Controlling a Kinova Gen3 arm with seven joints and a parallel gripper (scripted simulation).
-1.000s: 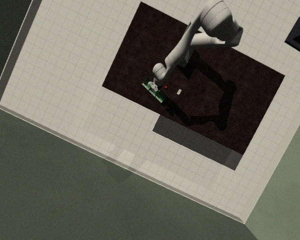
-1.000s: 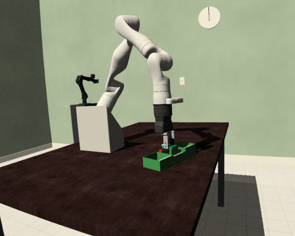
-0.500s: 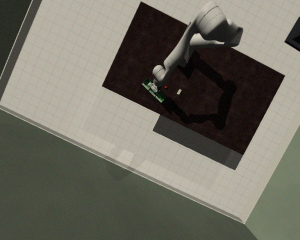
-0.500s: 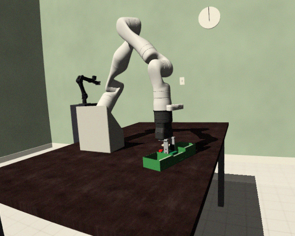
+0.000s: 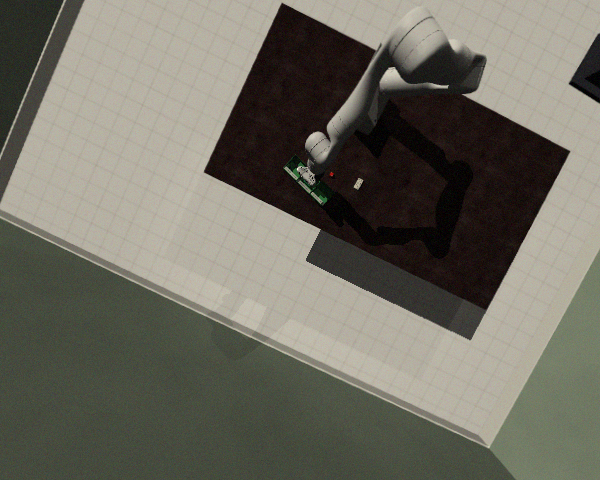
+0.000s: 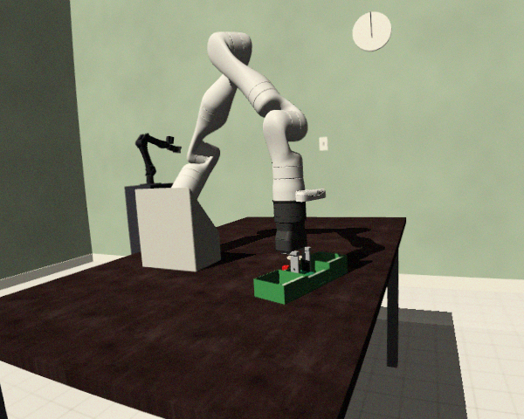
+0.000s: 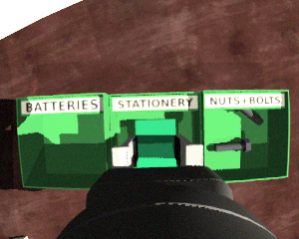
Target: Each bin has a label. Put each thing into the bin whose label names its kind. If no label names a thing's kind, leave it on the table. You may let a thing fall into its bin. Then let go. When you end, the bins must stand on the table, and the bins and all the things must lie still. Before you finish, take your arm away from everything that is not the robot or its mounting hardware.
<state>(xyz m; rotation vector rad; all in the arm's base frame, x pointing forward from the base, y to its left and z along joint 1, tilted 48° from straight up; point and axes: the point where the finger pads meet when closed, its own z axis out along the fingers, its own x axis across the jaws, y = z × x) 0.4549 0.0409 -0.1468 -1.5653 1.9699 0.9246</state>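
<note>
The teal block is 1 cm below my hand. Round my hand: white dotted tile 10 cm behind, 21 cm to the left, 3 cm below; three-compartment green bin row 1 cm ahead, 1 cm below; red die 7 cm behind, 7 cm to the left, 3 cm below.
</note>
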